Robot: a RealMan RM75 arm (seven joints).
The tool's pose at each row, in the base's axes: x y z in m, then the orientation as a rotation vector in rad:
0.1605, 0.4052, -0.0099, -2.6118, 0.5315, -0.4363
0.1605, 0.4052, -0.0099, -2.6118, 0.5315, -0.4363
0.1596, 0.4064, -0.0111, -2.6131, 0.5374, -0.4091
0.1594, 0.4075, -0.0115, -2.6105, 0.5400, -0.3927
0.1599, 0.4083, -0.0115, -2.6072, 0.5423, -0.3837
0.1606, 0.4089, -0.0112, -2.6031, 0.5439, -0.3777
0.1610, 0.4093, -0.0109, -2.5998, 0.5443, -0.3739
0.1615, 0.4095, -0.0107, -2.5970, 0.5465, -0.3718
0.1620, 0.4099, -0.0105, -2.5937, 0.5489, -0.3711
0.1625, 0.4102, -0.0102, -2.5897, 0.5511, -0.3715
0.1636, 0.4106, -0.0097, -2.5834, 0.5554, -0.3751
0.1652, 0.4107, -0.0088, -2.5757, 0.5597, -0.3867
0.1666, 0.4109, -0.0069, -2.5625, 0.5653, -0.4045
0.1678, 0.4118, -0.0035, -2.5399, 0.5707, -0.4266
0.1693, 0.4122, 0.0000, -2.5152, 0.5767, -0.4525
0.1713, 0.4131, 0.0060, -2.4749, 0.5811, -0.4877
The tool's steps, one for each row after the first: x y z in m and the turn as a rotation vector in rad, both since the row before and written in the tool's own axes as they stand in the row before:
0.0000, 0.0000, 0.0000, 0.0000, 0.0000, 0.0000
-0.0016, -0.0002, 0.0011, -0.0032, -0.0181, 0.0084
-0.0007, -0.0007, 0.0007, 0.0014, -0.0113, 0.0053
0.0001, -0.0008, 0.0005, 0.0023, -0.0061, 0.0040
0.0004, -0.0009, 0.0002, 0.0033, -0.0042, 0.0032
0.0002, -0.0006, 0.0000, 0.0029, -0.0028, 0.0018
0.0004, -0.0004, 0.0001, 0.0020, -0.0012, 0.0026
0.0003, -0.0006, 0.0002, 0.0025, -0.0002, 0.0026
0.0004, -0.0005, 0.0000, 0.0032, 0.0005, 0.0024
0.0009, -0.0009, 0.0001, 0.0050, 0.0030, 0.0038
0.0015, -0.0010, -0.0002, 0.0065, 0.0086, 0.0027
0.0015, -0.0016, -0.0010, 0.0115, 0.0130, 0.0038
0.0012, -0.0028, -0.0021, 0.0204, 0.0156, 0.0054
0.0018, -0.0026, -0.0021, 0.0221, 0.0186, 0.0056
0.0025, -0.0046, -0.0037, 0.0370, 0.0245, 0.0070

